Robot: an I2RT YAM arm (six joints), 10 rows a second.
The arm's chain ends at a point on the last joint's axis. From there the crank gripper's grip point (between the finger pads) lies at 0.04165 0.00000 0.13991 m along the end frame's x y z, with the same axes.
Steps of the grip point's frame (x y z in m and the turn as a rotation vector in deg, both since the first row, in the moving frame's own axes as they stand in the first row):
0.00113, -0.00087, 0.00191, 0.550, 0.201, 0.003
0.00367, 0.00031, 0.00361, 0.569, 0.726, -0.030
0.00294, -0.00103, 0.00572, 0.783, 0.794, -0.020
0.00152, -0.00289, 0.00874, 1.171, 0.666, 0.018
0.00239, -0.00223, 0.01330, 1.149, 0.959, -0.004
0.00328, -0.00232, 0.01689, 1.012, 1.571, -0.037
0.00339, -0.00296, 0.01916, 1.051, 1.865, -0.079
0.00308, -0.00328, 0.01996, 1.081, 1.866, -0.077
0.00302, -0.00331, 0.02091, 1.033, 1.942, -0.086
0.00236, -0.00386, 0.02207, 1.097, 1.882, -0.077
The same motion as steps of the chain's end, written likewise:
0.00064, 0.00047, 0.00206, 0.550, 0.201, 0.003
0.00190, 0.00172, 0.00416, 0.569, 0.726, -0.030
0.00101, 0.00089, 0.00632, 0.783, 0.794, -0.020
-0.00010, -0.00005, 0.00926, 1.171, 0.666, 0.018
0.00005, 0.00057, 0.01404, 1.149, 0.959, -0.004
-0.00054, 0.00017, 0.01811, 1.012, 1.571, -0.037
-0.00114, -0.00035, 0.02061, 1.051, 1.865, -0.079
-0.00145, -0.00059, 0.02142, 1.081, 1.866, -0.077
-0.00170, -0.00073, 0.02243, 1.033, 1.942, -0.086
-0.00221, -0.00114, 0.02354, 1.097, 1.882, -0.077

